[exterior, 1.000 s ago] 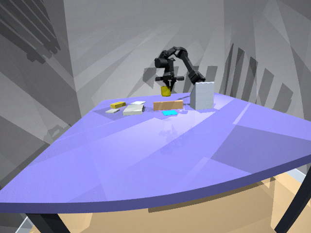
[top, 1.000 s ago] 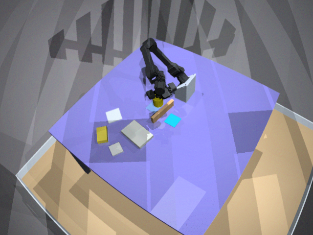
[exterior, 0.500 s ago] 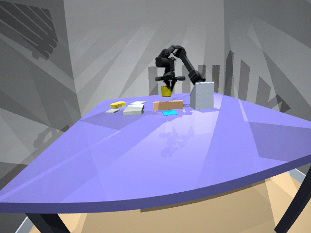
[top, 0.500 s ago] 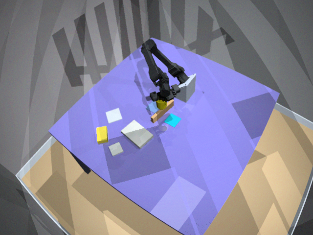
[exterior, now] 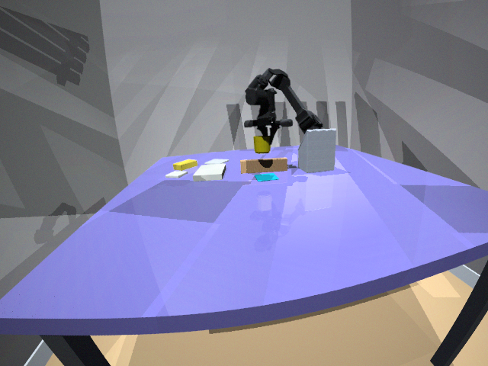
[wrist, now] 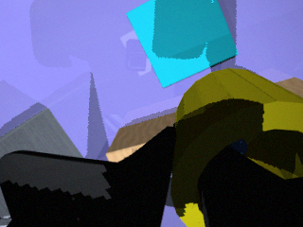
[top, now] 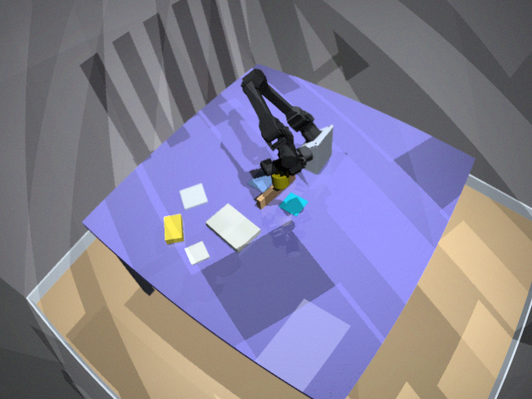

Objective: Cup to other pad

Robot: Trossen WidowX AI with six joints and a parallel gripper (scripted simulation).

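The cyan pad lies 130 mm below my gripper tip, 40 mm to the left of it and 20 mm ahead of it. From my gripper tip the other things lie so: wooden bar 110 mm below, 40 mm to the right, 20 mm ahead; dark blue marble 30 mm to the right, 30 mm ahead, 20 mm below; yellow cup 20 mm ahead, 10 mm to the right.
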